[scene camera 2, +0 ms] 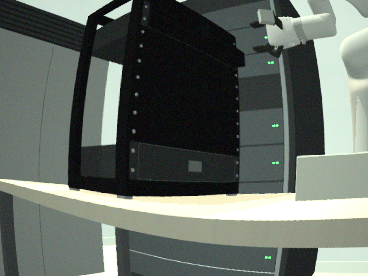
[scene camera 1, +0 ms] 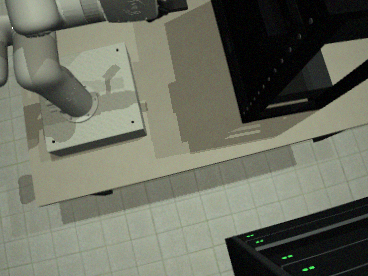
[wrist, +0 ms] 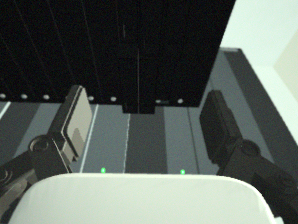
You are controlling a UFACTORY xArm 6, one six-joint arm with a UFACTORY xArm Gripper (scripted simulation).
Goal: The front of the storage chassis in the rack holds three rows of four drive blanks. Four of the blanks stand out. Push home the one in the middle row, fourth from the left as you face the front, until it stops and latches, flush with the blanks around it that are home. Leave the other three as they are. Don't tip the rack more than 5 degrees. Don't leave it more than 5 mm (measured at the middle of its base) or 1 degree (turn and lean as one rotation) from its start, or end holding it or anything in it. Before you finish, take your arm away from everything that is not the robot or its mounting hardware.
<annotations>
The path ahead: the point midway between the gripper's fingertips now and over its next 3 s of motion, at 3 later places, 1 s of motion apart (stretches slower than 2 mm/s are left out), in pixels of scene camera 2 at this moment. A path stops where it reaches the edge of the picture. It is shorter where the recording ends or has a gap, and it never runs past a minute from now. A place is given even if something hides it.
My gripper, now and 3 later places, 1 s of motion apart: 253, 37; 250, 40; 251, 47; 238, 50
</annotations>
